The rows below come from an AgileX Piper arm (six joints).
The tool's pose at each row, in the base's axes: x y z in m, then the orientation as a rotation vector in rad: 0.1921, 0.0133, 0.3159, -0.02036, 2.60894, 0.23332; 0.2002, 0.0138, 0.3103, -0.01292, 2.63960, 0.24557; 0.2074, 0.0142, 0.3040, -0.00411, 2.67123, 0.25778; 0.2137, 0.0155, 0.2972, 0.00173, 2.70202, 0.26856; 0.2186, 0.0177, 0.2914, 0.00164, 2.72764, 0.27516; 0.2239, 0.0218, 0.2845, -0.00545, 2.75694, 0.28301; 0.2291, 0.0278, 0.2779, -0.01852, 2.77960, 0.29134; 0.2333, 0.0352, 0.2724, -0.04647, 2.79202, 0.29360; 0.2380, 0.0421, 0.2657, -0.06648, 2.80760, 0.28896; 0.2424, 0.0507, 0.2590, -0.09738, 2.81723, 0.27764; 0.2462, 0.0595, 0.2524, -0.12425, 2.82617, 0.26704; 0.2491, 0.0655, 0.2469, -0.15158, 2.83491, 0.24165; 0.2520, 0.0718, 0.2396, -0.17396, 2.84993, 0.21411; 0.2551, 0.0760, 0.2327, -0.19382, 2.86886, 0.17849; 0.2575, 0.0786, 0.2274, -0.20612, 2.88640, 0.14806
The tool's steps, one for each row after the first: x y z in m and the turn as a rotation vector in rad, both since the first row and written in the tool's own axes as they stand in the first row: -0.0042, -0.0009, 0.0089, -0.00549, 0.03078, 0.01001; -0.0073, -0.0019, 0.0179, -0.01056, 0.06249, 0.02092; -0.0093, -0.0021, 0.0270, -0.01515, 0.09351, 0.02932; -0.0106, -0.0012, 0.0347, -0.01821, 0.11946, 0.03237; -0.0117, 0.0014, 0.0439, -0.02314, 0.14960, 0.03114; -0.0127, 0.0060, 0.0532, -0.02982, 0.17360, 0.02551; -0.0134, 0.0121, 0.0612, -0.03566, 0.18806, 0.00797; -0.0139, 0.0175, 0.0704, -0.03518, 0.20469, -0.00512; -0.0141, 0.0247, 0.0797, -0.03254, 0.21598, -0.02716; -0.0139, 0.0321, 0.0887, -0.02971, 0.22655, -0.04630; -0.0135, 0.0369, 0.0959, -0.01709, 0.23625, -0.06843; -0.0122, 0.0418, 0.1046, -0.00185, 0.25190, -0.08689; -0.0113, 0.0446, 0.1127, 0.01930, 0.27113, -0.10457; -0.0106, 0.0462, 0.1189, 0.03810, 0.28875, -0.11628
